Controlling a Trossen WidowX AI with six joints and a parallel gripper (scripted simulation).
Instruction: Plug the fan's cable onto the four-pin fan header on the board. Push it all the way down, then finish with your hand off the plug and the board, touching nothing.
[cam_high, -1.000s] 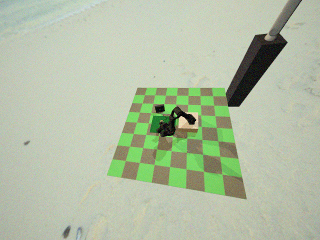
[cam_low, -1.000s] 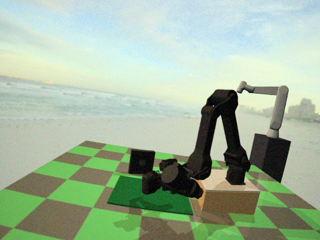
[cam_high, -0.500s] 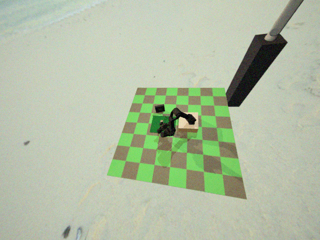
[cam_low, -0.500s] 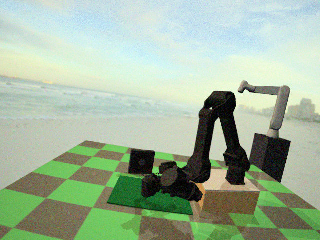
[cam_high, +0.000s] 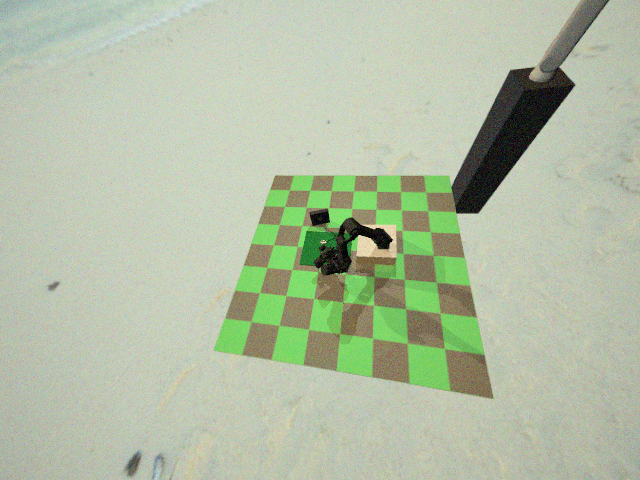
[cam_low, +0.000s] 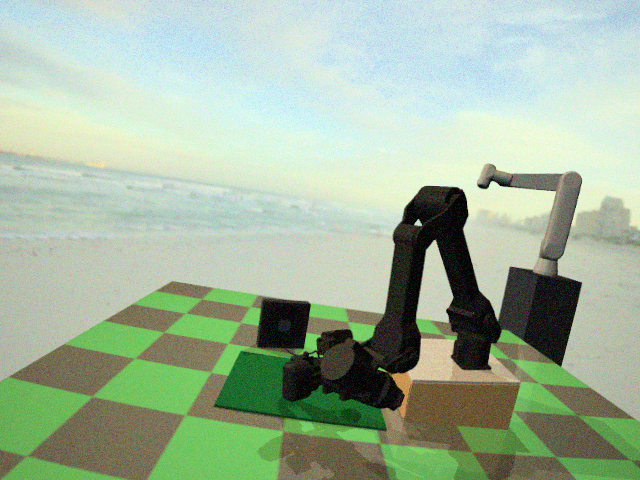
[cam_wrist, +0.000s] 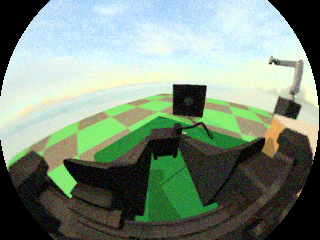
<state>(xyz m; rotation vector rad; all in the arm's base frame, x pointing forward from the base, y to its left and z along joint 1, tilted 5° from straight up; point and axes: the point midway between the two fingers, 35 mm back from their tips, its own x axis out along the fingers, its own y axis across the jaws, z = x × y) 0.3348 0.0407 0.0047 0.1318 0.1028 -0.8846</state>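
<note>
Right now my gripper tip is 80 mm above the dark green board, 30 mm to the left of it and 20 mm past it. The rest, counted from my gripper tip: black fan (220 mm to the right, 30 mm ahead, 10 mm below); then dark fan plug (10 mm below); then four-pin fan header (70 mm to the right, 70 mm below).
</note>
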